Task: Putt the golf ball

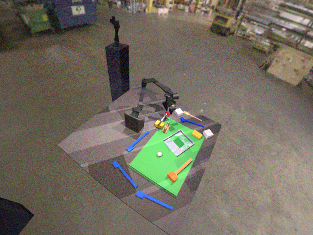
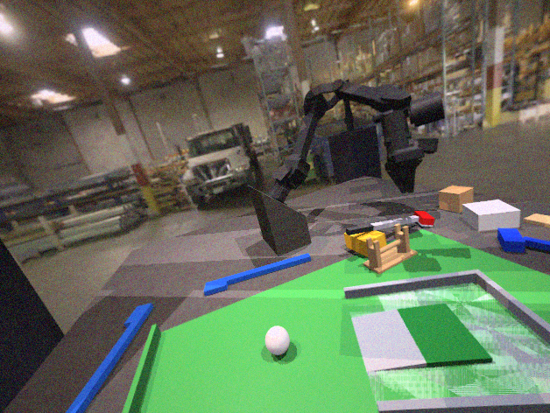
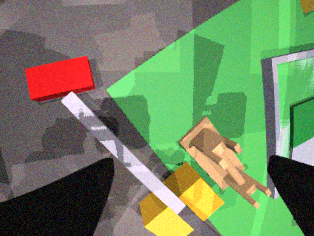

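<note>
My gripper tip is now 4 cm past the red putter, 2 cm to the left of it and 9 cm above it. The rest, counted from my gripper tip: green mat (17 cm ahead, 34 cm to the right, 13 cm below); wooden stand (3 cm ahead, 12 cm to the right, 10 cm below); yellow block (37 cm ahead, 5 cm to the right, 11 cm below).
</note>
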